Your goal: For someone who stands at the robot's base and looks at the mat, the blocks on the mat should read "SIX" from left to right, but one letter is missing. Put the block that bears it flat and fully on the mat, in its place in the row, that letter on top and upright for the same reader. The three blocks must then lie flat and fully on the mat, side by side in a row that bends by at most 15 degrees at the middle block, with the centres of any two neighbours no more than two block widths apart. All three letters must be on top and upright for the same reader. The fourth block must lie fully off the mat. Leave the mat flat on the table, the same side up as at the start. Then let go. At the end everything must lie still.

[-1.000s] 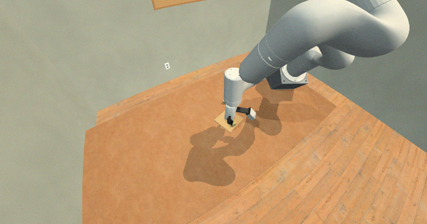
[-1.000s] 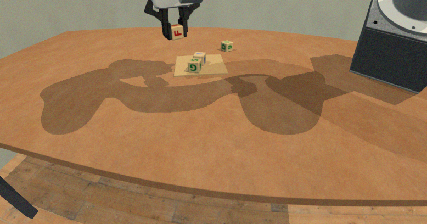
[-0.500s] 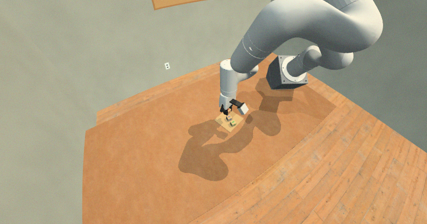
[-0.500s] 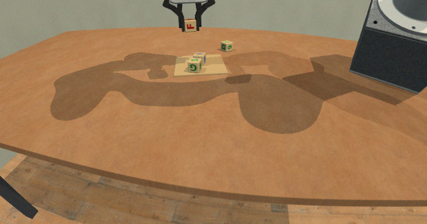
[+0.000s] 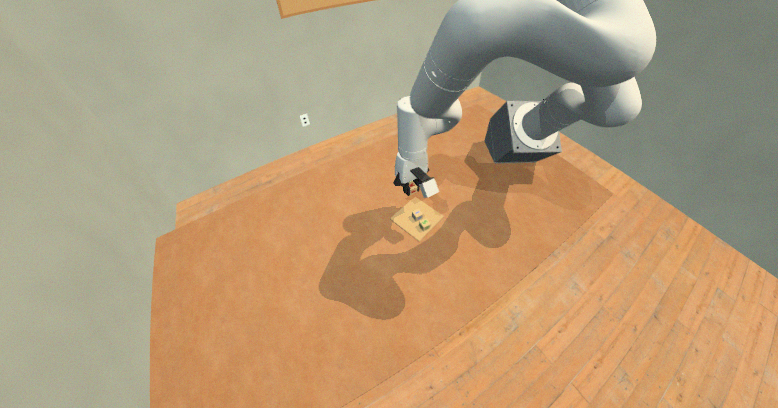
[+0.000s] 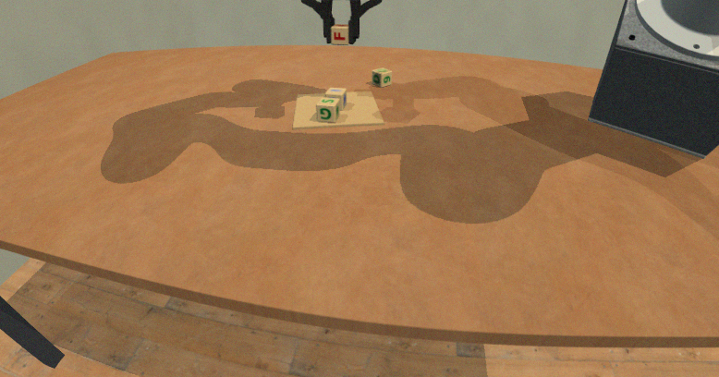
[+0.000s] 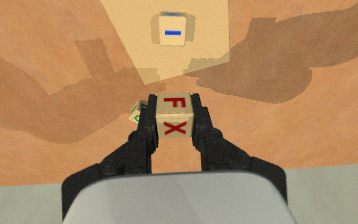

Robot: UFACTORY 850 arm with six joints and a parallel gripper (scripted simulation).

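The mat lies 10 mm ahead of my hand, 40 mm to the left of it and 120 mm below it.
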